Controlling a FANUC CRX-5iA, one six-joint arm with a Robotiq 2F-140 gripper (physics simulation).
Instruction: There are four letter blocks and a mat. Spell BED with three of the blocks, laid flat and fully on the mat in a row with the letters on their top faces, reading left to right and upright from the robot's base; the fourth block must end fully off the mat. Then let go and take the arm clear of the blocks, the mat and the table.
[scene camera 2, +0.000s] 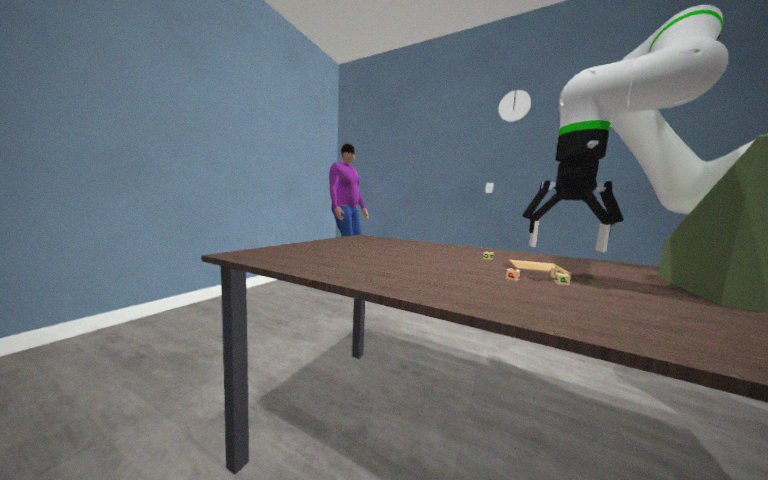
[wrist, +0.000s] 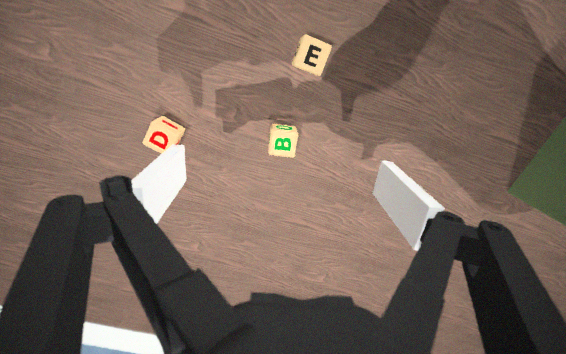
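The pale mat (scene camera 2: 529, 264) lies on the table in scene camera 2; it does not show in the wrist view. The red D block (scene camera 2: 512, 274) (wrist: 163, 136) stands off the mat, near the left finger in the wrist view. The green B block (scene camera 2: 562, 278) (wrist: 283, 143) lies between the finger lines, well below them. The black E block (wrist: 312, 56) lies farther up in the wrist view, letter on top. A fourth block (scene camera 2: 488, 255) with green side letters stands beyond the mat's left end; its top letter is unreadable. My gripper (scene camera 2: 567, 247) (wrist: 283, 170) is wide open and empty above the table.
The brown table (scene camera 2: 362, 271) carries the blocks and mat. A large green faceted shape (scene camera 2: 719, 243) (wrist: 547, 180) stands at the table's right, by the arm's base. A person (scene camera 2: 345, 186) in a purple top stands beyond the table's far left.
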